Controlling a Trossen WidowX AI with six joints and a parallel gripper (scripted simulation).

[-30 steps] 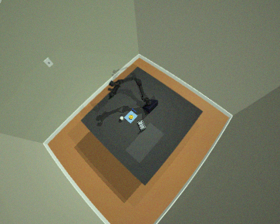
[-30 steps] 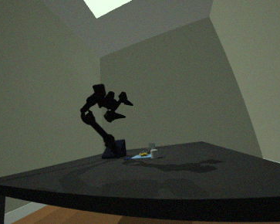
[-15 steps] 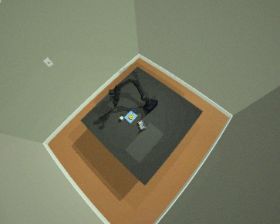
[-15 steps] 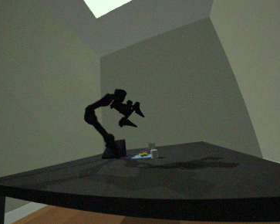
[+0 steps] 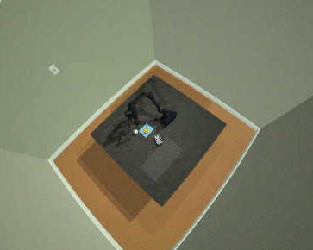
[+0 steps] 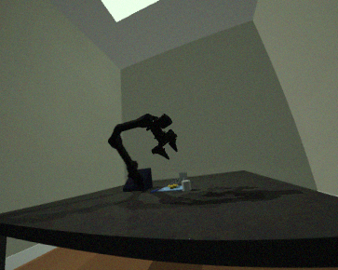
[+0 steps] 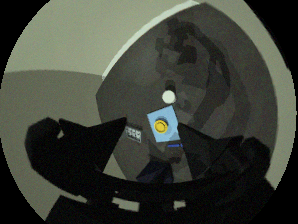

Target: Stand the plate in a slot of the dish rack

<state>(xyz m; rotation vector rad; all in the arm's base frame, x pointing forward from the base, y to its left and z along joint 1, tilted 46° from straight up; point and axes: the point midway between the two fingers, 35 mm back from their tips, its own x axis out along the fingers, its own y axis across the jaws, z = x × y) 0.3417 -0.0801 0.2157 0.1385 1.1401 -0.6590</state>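
Right now the yellow plate is 180 mm below my gripper tip, 80 mm to the left of it and 40 mm behind it. Also, from my gripper tip: light blue mat (190 mm below, 70 mm to the left, 50 mm behind); then white cup (170 mm below, 50 mm ahead, 10 mm to the right); then dish rack (280 mm to the left, 170 mm below, 40 mm behind).
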